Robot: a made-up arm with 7 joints. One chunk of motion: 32 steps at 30 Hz.
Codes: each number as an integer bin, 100 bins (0 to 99) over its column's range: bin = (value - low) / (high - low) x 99, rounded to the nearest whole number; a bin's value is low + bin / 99 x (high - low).
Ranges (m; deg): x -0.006..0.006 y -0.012..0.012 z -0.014..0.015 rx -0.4..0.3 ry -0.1..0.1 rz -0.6..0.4
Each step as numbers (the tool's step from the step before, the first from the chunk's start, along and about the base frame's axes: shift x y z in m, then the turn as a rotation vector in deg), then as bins.
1 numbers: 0.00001 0.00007 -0.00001 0.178 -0.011 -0.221
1 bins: 50 50 48 82 44 38
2 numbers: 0.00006 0.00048 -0.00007 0.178 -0.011 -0.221
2 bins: 50 51 48 82 44 38
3 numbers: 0.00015 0.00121 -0.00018 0.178 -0.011 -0.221
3 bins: 51 54 47 82 44 38
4 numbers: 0.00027 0.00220 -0.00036 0.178 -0.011 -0.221
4 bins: 52 59 47 82 44 38
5 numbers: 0.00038 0.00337 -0.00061 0.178 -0.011 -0.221
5 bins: 53 63 46 82 44 38
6 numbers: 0.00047 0.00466 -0.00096 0.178 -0.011 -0.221
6 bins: 53 69 45 82 44 38
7 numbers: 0.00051 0.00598 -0.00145 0.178 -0.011 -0.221
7 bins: 54 74 43 82 44 38
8 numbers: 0.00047 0.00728 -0.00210 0.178 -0.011 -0.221
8 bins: 53 80 41 82 44 38
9 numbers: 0.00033 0.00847 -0.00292 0.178 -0.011 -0.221
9 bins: 52 84 38 82 44 38
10 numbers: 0.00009 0.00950 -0.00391 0.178 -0.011 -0.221
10 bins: 50 89 34 82 44 38
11 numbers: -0.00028 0.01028 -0.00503 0.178 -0.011 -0.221
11 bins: 47 92 31 82 44 38
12 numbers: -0.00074 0.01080 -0.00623 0.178 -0.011 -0.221
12 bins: 43 94 27 82 44 38
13 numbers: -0.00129 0.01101 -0.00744 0.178 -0.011 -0.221
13 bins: 39 95 22 82 44 38
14 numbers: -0.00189 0.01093 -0.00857 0.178 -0.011 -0.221
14 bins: 34 95 19 82 44 38
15 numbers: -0.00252 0.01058 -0.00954 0.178 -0.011 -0.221
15 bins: 29 93 15 82 44 38
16 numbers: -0.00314 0.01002 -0.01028 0.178 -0.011 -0.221
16 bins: 24 91 13 82 44 38
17 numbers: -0.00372 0.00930 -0.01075 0.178 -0.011 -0.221
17 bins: 19 88 11 82 44 38
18 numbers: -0.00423 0.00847 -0.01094 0.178 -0.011 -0.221
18 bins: 15 84 10 82 44 38
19 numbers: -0.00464 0.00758 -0.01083 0.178 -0.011 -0.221
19 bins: 11 81 11 82 44 38
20 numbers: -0.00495 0.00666 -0.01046 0.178 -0.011 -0.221
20 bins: 9 77 12 82 44 38
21 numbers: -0.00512 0.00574 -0.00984 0.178 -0.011 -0.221
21 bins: 7 73 14 82 44 38
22 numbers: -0.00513 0.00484 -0.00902 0.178 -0.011 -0.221
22 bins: 7 69 17 82 44 38
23 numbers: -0.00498 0.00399 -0.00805 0.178 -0.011 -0.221
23 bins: 8 66 20 82 44 38
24 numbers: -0.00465 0.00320 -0.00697 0.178 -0.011 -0.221
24 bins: 11 63 24 82 44 38
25 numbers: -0.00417 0.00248 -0.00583 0.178 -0.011 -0.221
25 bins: 15 60 28 82 44 38
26 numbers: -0.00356 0.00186 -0.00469 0.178 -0.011 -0.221
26 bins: 20 57 32 82 44 38
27 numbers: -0.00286 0.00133 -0.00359 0.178 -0.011 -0.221
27 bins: 26 55 36 82 44 38
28 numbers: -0.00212 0.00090 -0.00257 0.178 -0.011 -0.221
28 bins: 32 53 39 82 44 38
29 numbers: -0.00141 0.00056 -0.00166 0.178 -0.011 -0.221
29 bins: 38 52 42 82 44 38
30 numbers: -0.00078 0.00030 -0.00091 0.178 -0.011 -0.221
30 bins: 43 51 45 82 44 38
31 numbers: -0.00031 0.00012 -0.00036 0.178 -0.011 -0.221
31 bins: 47 50 47 82 44 38
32 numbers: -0.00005 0.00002 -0.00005 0.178 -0.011 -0.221
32 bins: 49 50 48 82 44 38
